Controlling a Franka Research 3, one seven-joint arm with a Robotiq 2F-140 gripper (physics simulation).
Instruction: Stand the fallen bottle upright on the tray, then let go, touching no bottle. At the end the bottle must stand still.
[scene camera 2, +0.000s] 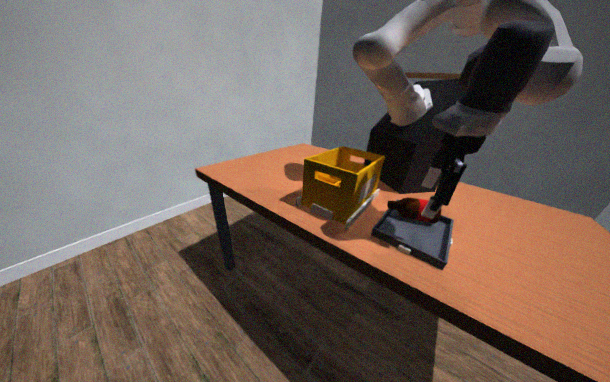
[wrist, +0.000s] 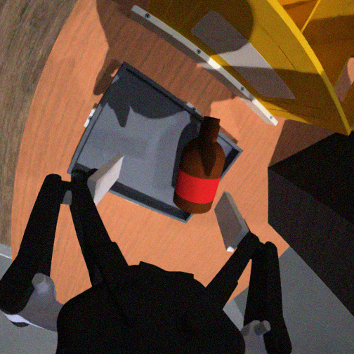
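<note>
The brown bottle with a red label (scene camera 2: 411, 208) (wrist: 200, 167) lies on its side along one edge of the dark tray (scene camera 2: 412, 236) (wrist: 112, 135). In the wrist view its neck reaches over the tray's rim and its base is near the tray's lower corner. My gripper (scene camera 2: 431, 193) (wrist: 171, 184) is open with nothing held. In the wrist view the bottle shows between the finger directions, closer to the right finger; a gap shows between it and the right pad. In the scene view a fingertip covers part of the label, so contact there cannot be told.
A yellow crate (scene camera 2: 327, 192) (wrist: 300, 60) stands beside the tray on the wooden table (scene camera 2: 525, 250) (wrist: 55, 135), with a pale strip along its base. A black block (scene camera 2: 400, 155) (wrist: 315, 195) stands behind the tray and crate.
</note>
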